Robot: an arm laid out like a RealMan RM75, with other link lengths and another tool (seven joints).
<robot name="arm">
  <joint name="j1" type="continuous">
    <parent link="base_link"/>
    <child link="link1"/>
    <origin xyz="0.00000 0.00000 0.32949" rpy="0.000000 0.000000 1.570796"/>
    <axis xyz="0 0 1"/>
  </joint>
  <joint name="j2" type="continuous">
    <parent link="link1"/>
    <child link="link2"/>
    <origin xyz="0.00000 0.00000 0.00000" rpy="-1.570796 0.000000 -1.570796"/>
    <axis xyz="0 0 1"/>
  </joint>
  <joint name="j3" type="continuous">
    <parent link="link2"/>
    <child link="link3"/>
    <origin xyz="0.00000 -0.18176 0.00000" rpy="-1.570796 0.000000 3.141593"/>
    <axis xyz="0 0 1"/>
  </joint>
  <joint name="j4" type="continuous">
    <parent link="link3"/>
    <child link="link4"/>
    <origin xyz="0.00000 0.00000 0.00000" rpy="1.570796 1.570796 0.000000"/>
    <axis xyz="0 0 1"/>
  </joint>
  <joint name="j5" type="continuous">
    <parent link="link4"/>
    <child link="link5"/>
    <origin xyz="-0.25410 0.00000 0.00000" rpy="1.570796 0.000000 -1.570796"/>
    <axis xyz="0 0 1"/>
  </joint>
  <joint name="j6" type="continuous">
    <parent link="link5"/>
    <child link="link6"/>
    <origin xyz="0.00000 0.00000 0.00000" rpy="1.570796 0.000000 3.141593"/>
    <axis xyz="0 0 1"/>
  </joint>
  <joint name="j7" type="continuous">
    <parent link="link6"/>
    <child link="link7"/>
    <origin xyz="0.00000 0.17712 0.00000" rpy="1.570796 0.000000 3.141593"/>
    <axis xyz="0 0 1"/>
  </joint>
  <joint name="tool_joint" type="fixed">
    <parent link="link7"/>
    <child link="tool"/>
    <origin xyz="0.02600 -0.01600 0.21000" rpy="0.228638 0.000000 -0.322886"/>
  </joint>
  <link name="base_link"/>
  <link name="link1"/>
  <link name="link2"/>
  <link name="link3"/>
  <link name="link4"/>
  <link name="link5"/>
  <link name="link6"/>
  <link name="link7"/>
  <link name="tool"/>
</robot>
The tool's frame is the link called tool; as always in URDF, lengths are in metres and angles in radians. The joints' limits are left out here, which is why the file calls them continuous.
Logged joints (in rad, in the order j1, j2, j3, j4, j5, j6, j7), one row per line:
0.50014 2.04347 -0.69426 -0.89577 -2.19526 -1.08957 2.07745
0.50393 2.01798 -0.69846 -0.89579 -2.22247 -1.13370 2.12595
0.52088 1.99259 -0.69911 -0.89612 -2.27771 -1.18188 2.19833
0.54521 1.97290 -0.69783 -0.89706 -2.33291 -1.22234 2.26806
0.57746 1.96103 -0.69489 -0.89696 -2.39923 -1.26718 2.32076
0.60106 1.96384 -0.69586 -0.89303 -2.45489 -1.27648 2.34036
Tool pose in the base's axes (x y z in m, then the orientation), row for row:
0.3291 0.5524 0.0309 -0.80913 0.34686 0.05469 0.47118
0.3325 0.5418 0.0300 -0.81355 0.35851 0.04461 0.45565
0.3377 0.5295 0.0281 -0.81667 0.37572 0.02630 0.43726
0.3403 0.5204 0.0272 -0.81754 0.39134 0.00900 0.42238
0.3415 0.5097 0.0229 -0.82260 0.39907 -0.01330 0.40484
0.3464 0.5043 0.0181 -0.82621 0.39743 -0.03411 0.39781
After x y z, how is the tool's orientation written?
As a quaternion, x y z w.
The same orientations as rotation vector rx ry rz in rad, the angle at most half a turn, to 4 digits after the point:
-1.9818 0.8495 0.1339
-2.0064 0.8842 0.1100
-2.0309 0.9344 0.0654
-2.0469 0.9798 0.0225
-2.0763 1.0073 -0.0336
-2.0922 1.0064 -0.0864

